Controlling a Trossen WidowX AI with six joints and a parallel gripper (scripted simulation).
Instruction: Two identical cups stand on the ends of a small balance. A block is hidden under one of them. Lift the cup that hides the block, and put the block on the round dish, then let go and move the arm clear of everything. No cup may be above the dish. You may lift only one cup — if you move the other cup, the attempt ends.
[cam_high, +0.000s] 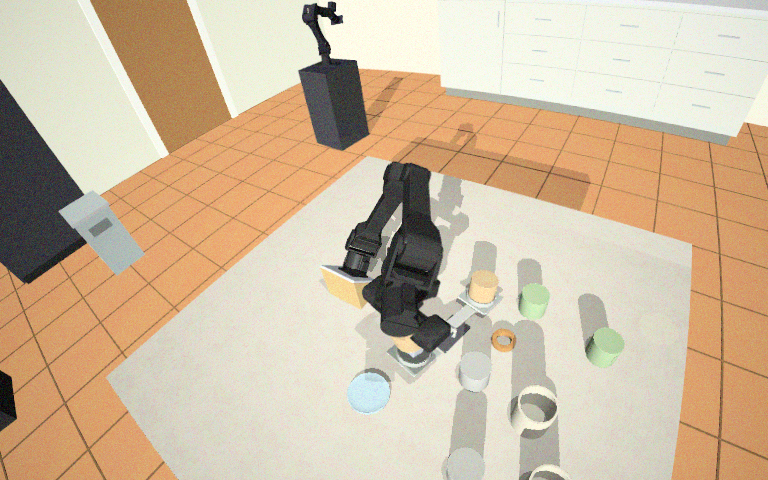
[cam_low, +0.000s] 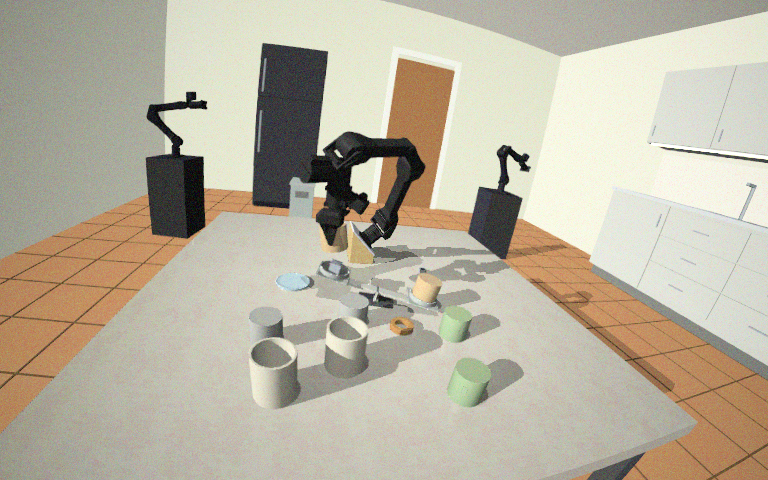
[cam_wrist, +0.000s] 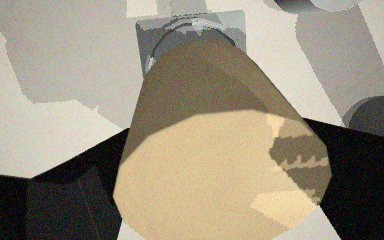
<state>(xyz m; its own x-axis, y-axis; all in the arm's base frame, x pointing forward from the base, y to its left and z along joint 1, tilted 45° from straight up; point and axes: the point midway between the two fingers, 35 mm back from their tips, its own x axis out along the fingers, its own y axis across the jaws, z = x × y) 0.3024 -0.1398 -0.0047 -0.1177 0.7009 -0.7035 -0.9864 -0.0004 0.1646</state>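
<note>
The grey block lies 1 cm to the left of my gripper tip and 8 cm below it. The rest, counted from my gripper tip: light blue round dish 4 cm behind, 11 cm to the right, 16 cm below.
</note>
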